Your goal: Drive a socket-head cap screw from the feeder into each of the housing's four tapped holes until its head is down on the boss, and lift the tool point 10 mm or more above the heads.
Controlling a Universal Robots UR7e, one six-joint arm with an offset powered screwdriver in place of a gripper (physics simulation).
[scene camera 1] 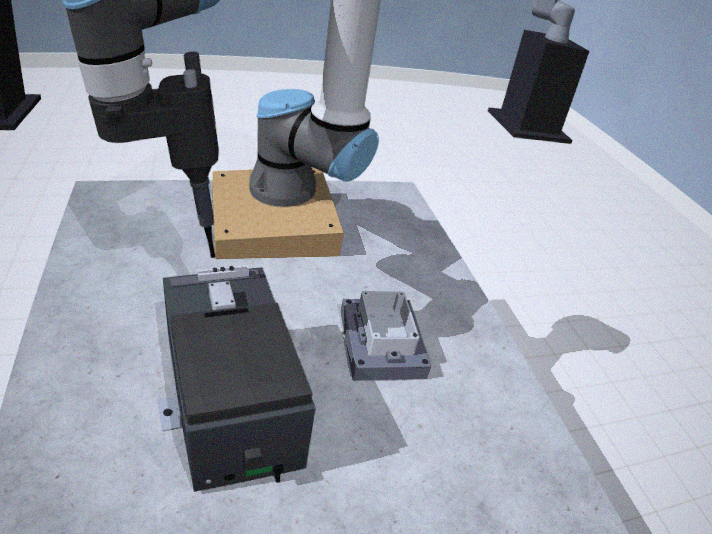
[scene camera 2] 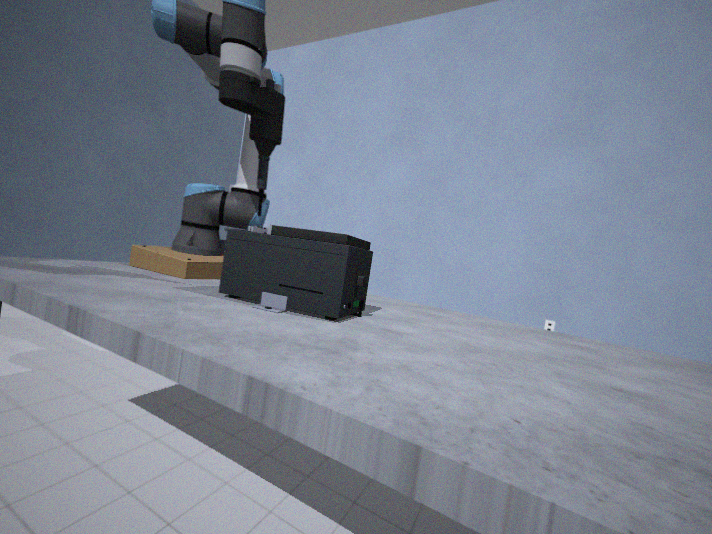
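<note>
The black screwdriver tool [scene camera 1: 212, 255] [scene camera 2: 259, 213] points down, its thin dark bit tip a little above the rear end of the feeder, apart from it. Whether a screw sits on the tip is too small to tell. The dark box-shaped feeder [scene camera 1: 241, 356] [scene camera 2: 287, 270] has a light rail [scene camera 1: 201, 275] at its rear end, with three small dark screw heads [scene camera 1: 223, 269] in a row. The light grey, open-topped housing [scene camera 1: 392, 346] sits upright in a dark fixture [scene camera 1: 391, 372] to the right. Its front right corner boss shows a dark spot; the other corner holes look smaller. The housing does not show in scene camera 2.
The arm's base stands on a wooden block [scene camera 1: 278, 244] [scene camera 2: 158, 261] behind the feeder. A white plate [scene camera 1: 221, 294] with dark dots lies on the feeder top. A small bracket [scene camera 1: 167, 422] [scene camera 2: 273, 301] is at its side. A dark pedestal [scene camera 1: 543, 86] stands beyond the grey table [scene camera 1: 460, 459] [scene camera 2: 460, 390].
</note>
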